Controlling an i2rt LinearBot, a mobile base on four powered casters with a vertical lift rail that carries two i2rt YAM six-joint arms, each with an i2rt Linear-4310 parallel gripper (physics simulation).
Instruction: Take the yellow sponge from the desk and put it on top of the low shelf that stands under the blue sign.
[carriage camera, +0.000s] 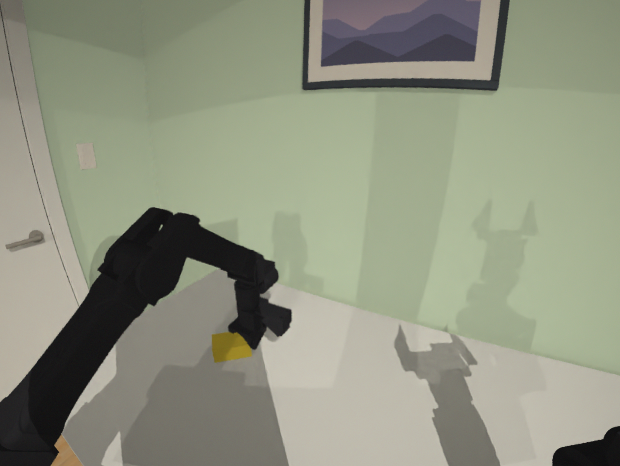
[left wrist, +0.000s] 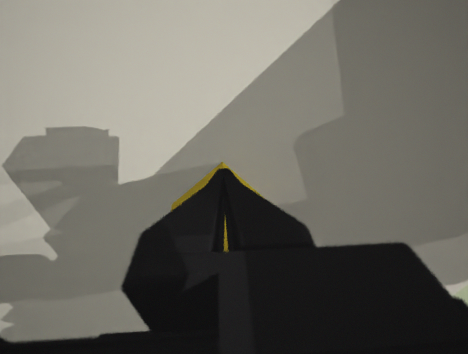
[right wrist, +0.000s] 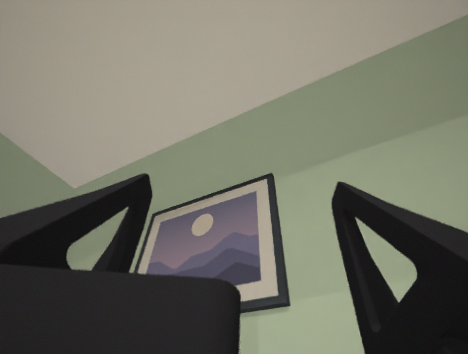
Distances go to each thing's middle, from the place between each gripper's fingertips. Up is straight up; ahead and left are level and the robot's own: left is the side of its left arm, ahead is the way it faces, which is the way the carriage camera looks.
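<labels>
I find the framed mountain picture (carriage camera: 339, 51) 11 cm to the left of my right hand, 65 cm ahead of it and 36 cm above it. The yellow sponge (carriage camera: 226, 346) is 41 cm ahead of my right hand, 53 cm to the left of it and 55 cm below it.
As for the yellow sponge, my left gripper is 1 cm above it, 2 cm short of it and 7 cm to the right of it. The framed mountain picture is 90 cm above my left hand, 35 cm to the right of it and 26 cm ahead of it.
</labels>
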